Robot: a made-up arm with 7 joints. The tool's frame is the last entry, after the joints. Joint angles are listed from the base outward. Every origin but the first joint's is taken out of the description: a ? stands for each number. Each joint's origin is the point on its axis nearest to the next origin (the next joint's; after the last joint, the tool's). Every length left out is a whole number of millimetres.
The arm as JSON. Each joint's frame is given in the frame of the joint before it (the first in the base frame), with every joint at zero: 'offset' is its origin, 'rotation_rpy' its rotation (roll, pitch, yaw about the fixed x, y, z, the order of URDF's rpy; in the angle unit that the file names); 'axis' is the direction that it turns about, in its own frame. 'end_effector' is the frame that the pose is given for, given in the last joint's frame.
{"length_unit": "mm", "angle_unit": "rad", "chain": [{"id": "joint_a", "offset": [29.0, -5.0, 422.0], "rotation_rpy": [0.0, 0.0, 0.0], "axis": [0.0, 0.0, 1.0]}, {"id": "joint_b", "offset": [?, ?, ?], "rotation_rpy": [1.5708, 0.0, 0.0], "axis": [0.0, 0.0, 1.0]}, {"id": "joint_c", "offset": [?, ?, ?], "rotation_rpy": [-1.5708, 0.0, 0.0], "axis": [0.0, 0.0, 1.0]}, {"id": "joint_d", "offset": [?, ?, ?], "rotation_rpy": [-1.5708, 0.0, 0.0], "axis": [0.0, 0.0, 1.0]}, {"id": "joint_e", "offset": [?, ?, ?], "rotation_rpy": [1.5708, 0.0, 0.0], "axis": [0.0, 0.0, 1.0]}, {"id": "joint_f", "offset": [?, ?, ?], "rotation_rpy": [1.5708, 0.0, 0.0], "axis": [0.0, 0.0, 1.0]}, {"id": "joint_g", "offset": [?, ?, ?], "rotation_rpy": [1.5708, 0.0, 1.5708], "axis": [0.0, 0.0, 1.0]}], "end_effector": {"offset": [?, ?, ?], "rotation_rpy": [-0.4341, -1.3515, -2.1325]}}
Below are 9 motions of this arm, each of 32 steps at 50 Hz.
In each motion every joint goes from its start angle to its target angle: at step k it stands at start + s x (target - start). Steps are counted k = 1, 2, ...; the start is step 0. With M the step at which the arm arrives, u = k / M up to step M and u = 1 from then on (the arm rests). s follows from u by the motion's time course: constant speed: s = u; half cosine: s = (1 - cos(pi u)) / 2; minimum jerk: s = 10 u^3 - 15 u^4 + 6 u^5.
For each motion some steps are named. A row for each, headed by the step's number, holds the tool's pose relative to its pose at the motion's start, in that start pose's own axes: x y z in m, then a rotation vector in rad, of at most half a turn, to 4 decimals.
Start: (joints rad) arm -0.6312 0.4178 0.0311 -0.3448 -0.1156 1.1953 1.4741
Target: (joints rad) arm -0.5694 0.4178 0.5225 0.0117 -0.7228 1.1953 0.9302
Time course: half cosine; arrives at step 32
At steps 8, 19, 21, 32:
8: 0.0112 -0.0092 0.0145 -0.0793 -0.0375 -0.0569
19: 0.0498 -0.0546 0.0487 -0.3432 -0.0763 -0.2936
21: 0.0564 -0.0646 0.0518 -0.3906 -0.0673 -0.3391
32: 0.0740 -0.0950 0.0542 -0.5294 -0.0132 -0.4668

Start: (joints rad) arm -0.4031 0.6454 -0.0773 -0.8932 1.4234 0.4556 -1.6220
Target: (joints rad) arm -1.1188 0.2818 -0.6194 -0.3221 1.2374 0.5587 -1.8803
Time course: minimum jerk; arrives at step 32
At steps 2, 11, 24, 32:
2: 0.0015 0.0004 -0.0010 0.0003 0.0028 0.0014
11: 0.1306 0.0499 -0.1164 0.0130 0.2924 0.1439
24: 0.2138 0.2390 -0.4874 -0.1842 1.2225 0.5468
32: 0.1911 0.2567 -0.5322 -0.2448 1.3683 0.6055

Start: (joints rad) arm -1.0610 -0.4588 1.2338 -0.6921 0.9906 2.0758 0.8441
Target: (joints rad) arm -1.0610 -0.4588 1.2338 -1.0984 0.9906 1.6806 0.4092
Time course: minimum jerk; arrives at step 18
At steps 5, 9, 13, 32:
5: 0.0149 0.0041 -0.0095 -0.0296 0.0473 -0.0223
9: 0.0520 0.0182 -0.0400 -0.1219 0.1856 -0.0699
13: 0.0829 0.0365 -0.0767 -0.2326 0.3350 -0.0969
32: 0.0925 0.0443 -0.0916 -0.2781 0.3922 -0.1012

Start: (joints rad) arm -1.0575 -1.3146 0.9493 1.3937 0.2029 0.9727 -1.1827
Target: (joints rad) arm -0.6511 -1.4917 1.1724 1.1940 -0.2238 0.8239 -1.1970
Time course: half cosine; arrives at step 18
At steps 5, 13, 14, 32:
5: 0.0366 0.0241 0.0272 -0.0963 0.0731 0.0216
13: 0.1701 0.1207 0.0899 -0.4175 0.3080 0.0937
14: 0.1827 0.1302 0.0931 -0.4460 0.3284 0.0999
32: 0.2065 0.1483 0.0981 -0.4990 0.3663 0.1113

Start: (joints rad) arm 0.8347 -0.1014 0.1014 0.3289 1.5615 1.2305 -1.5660
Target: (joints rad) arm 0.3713 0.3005 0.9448 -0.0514 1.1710 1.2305 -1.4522
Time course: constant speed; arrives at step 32
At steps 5, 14, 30, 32:
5: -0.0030 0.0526 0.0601 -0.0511 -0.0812 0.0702
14: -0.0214 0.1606 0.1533 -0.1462 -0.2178 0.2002
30: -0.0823 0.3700 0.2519 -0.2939 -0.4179 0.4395
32: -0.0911 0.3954 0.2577 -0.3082 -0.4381 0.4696

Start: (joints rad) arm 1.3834 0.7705 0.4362 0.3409 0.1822 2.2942 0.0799
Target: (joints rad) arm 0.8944 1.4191 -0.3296 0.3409 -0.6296 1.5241 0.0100
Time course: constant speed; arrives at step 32
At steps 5, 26, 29, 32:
5: 0.0443 0.1066 -0.0371 -0.2475 0.1971 0.1000
26: 0.0045 0.4682 -0.3334 -1.4703 0.4927 0.2681
29: -0.0198 0.4985 -0.3754 -1.6439 0.4442 0.2574
32: -0.0453 0.5245 -0.4138 -1.8085 0.3699 0.2374

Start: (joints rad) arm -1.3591 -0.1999 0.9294 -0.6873 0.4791 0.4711 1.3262
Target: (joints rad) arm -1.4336 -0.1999 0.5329 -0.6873 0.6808 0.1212 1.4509
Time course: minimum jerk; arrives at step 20
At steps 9, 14, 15, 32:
9: 0.0582 -0.0442 -0.0242 -0.0441 -0.0839 -0.1885
14: 0.1137 -0.1018 -0.0334 -0.0877 -0.2062 -0.3802
15: 0.1206 -0.1104 -0.0332 -0.0935 -0.2258 -0.4059
32: 0.1323 -0.1257 -0.0321 -0.1034 -0.2613 -0.4499

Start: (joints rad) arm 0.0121 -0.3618 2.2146 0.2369 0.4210 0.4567 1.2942
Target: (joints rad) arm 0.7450 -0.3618 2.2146 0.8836 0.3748 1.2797 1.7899
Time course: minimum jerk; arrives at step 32
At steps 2, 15, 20, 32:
2: 0.0003 -0.0001 0.0007 0.0025 0.0007 0.0003
15: 0.0678 -0.0608 0.1133 0.4895 0.1096 0.0270
20: 0.1081 -0.1312 0.1570 0.7909 0.1460 0.0149
32: 0.1358 -0.2129 0.1744 1.0695 0.1604 -0.0165

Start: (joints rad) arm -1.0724 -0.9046 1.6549 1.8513 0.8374 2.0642 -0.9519
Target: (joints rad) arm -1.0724 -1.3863 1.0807 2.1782 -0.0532 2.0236 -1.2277
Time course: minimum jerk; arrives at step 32
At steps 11, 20, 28, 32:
11: 0.0043 -0.0518 0.0268 -0.1459 0.0458 -0.0980
20: 0.0242 -0.1667 0.0355 -0.4336 0.2827 -0.2352
28: 0.0388 -0.2224 0.0119 -0.5583 0.4541 -0.2346
32: 0.0397 -0.2256 0.0098 -0.5654 0.4652 -0.2326

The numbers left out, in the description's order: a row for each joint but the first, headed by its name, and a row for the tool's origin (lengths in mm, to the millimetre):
joint_b: -23.0 -53.0 0.0
joint_c: -25.0 343.0 0.0
joint_d: 6.0 78.0 0.0
joint_e: -2.0 -288.0 0.0
joint_f: -7.0 -112.0 0.0
joint_g: 68.0 186.0 0.0
tool: 4.0 -20.0 0.0

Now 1 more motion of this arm.
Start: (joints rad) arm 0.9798 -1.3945 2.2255 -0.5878 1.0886 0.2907 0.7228
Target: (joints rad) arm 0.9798 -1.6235 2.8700 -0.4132 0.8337 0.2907 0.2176
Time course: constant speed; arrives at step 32
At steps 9, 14, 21, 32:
9: -0.0738 0.0264 0.0172 -0.0797 -0.0016 0.1070
14: -0.1126 0.0367 0.0254 -0.1244 -0.0028 0.1627
21: -0.1635 0.0468 0.0351 -0.1881 -0.0042 0.2368
32: -0.2343 0.0552 0.0461 -0.2927 -0.0039 0.3452

